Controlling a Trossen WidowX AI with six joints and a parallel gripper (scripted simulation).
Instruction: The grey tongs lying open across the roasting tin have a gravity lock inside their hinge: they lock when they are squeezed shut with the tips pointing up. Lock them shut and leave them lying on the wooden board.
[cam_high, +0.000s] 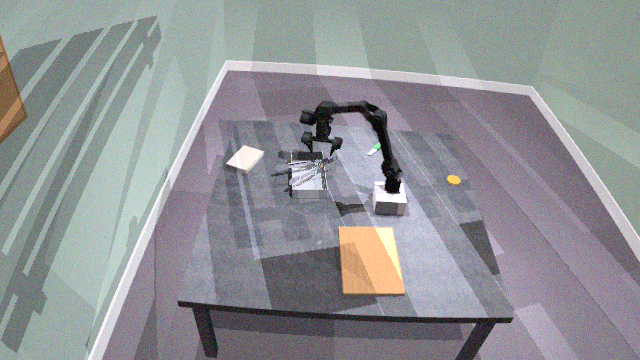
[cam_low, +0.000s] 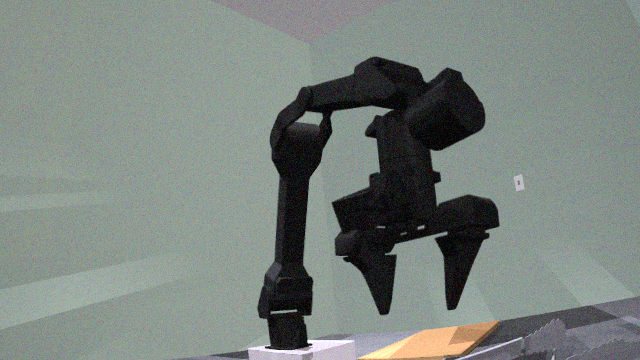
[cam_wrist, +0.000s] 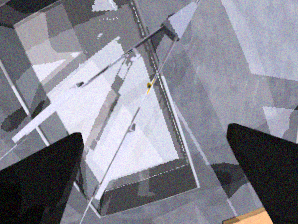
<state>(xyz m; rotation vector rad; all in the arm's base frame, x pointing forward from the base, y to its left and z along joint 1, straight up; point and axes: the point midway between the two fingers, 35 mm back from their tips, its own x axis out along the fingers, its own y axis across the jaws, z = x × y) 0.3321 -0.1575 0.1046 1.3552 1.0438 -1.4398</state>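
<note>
Now: gripper tip 1 cm past the yellow piece, 1 cm to the left of it and 8 cm above it. Also, from my gripper tip: wooden board (19 cm behind, 53 cm to the left, 14 cm below); roasting tin (6 cm ahead, 1 cm to the left, 12 cm below); flat block (38 cm ahead, 12 cm to the right, 13 cm below).
</note>
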